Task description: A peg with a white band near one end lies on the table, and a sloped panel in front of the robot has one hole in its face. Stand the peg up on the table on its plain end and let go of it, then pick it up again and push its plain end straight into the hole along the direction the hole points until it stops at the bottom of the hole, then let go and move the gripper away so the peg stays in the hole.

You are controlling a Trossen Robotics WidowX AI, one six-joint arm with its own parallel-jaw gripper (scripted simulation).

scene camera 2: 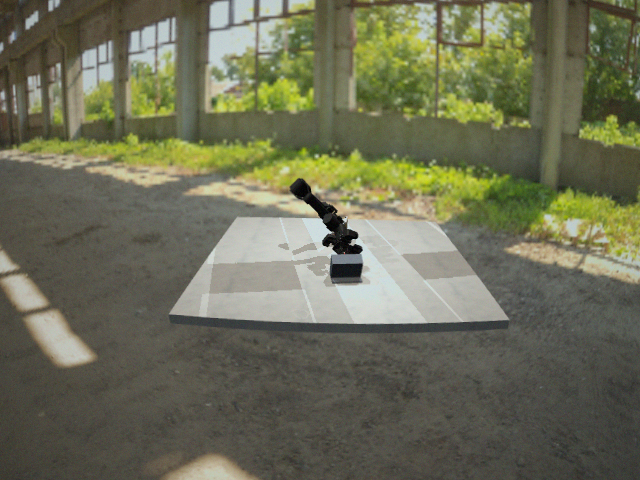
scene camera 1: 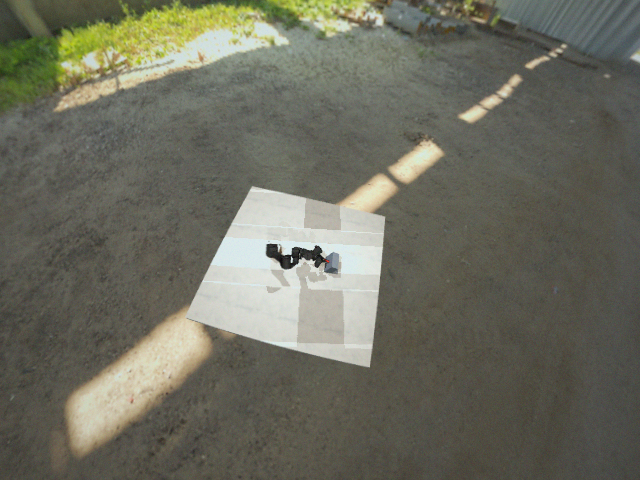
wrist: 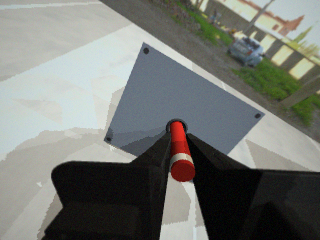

My gripper (wrist: 178,137) carries a red peg (wrist: 182,168). I also see a sloped panel (wrist: 159,89).
